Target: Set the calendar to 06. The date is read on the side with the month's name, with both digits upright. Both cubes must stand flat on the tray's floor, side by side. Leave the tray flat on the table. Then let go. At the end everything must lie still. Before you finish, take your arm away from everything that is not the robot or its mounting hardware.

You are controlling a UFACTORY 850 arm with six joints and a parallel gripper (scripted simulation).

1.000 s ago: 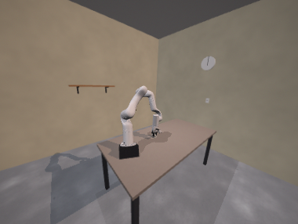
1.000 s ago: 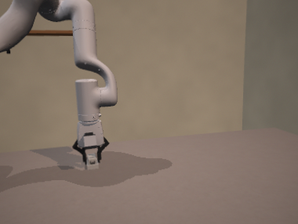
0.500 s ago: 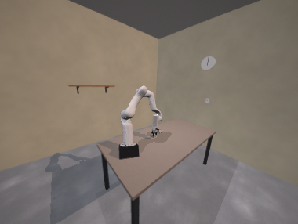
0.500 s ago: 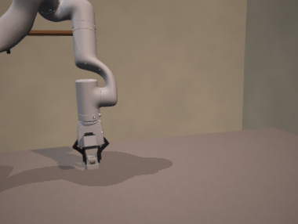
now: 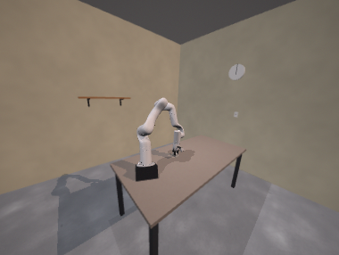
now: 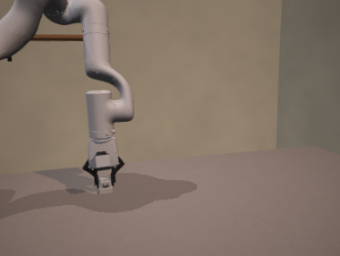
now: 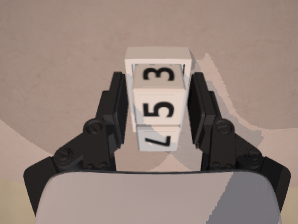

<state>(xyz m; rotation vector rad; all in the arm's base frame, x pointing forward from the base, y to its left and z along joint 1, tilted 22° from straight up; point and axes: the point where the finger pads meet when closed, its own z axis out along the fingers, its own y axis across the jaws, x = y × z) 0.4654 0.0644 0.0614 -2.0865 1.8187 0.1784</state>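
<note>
The white number cube is 1 cm below my hand. The rest, counted from my hand: white calendar tray 3 cm below, 2 cm to the left.
</note>
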